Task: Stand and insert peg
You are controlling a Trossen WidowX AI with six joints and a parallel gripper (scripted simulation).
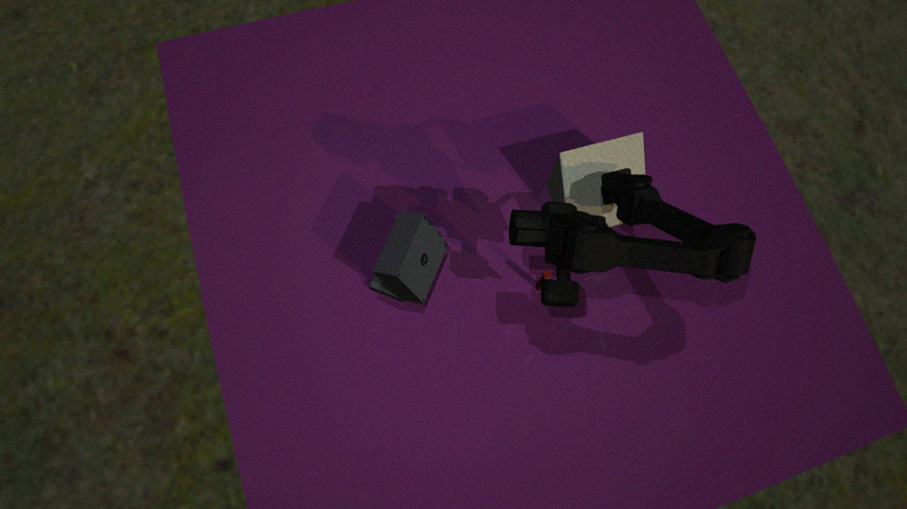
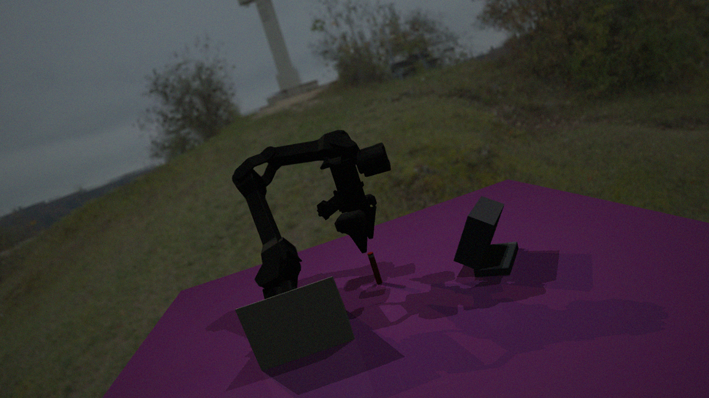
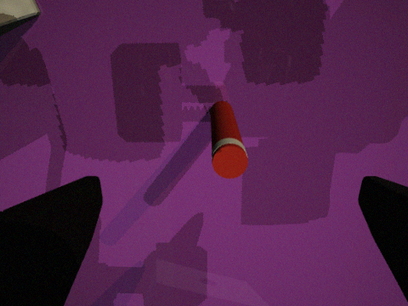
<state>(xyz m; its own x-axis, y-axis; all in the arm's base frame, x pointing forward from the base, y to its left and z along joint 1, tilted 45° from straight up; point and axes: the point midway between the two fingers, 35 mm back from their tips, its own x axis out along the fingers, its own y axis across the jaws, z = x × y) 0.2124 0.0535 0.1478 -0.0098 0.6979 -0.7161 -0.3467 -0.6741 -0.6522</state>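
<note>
Now: gripper tip 40 mm above the red peg. From my gripper tip the other things lie so: grey sloped panel 240 mm ahead, 100 mm to the right, 20 mm below; dark foot 250 mm ahead, 120 mm to the right, 90 mm below.
</note>
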